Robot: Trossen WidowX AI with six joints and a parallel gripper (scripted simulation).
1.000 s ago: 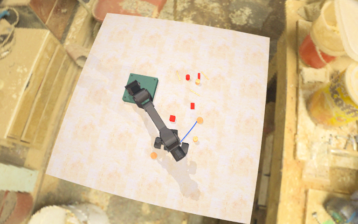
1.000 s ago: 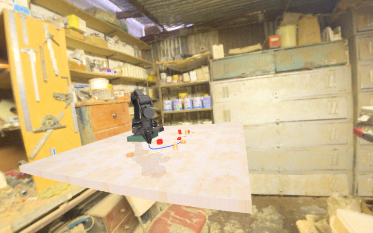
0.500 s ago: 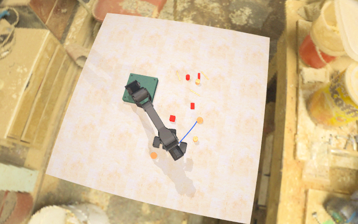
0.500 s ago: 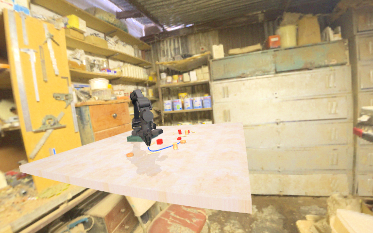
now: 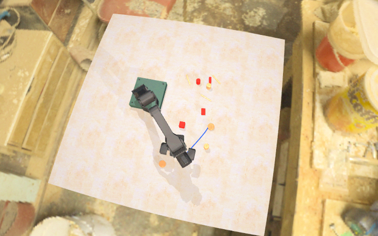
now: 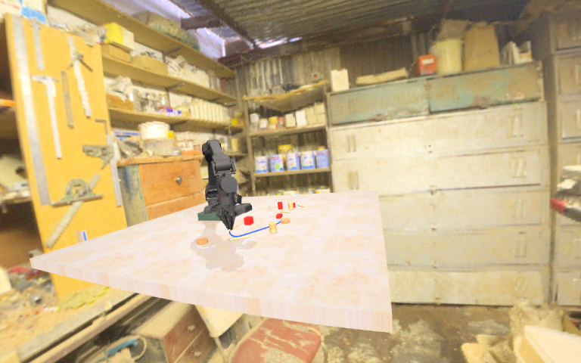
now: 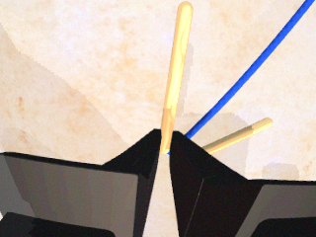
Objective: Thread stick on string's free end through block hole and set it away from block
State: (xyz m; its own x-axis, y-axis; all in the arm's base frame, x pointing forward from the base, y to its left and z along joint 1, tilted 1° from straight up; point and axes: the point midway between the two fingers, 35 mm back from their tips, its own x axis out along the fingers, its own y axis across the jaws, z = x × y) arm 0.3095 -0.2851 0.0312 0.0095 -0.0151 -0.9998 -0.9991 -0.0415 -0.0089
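Now: gripper tip 180 mm to the right of the red block, 30 mm past it and 10 mm above it. The rest, counted from my gripper tip: flat disc: 80 mm behind, 70 mm to the right, 20 mm below; round wooden button: 210 mm to the left, 140 mm ahead, 20 mm below; thin wooden stick: 10 mm to the left.
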